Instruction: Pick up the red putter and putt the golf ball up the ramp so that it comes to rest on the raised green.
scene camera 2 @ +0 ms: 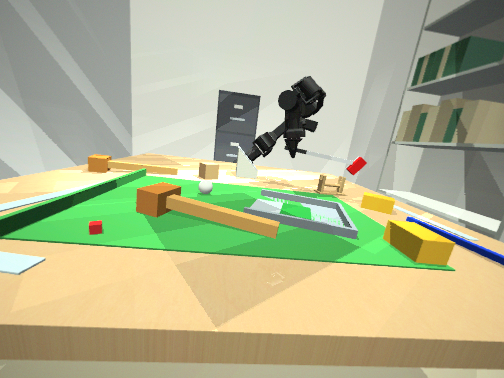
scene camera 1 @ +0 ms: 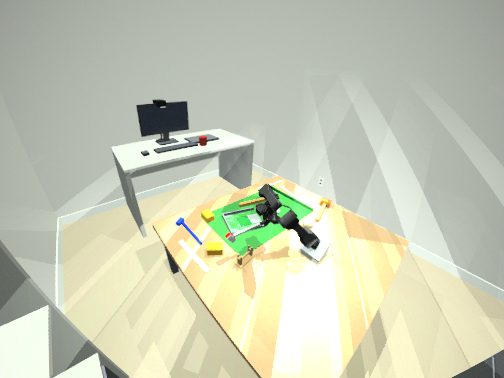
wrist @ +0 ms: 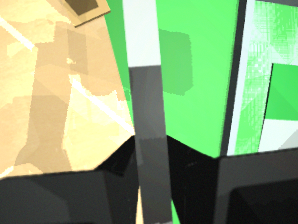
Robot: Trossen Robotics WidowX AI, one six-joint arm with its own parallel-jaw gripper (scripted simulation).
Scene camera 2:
my gripper
green mat
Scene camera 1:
green mat
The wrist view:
my gripper
green mat
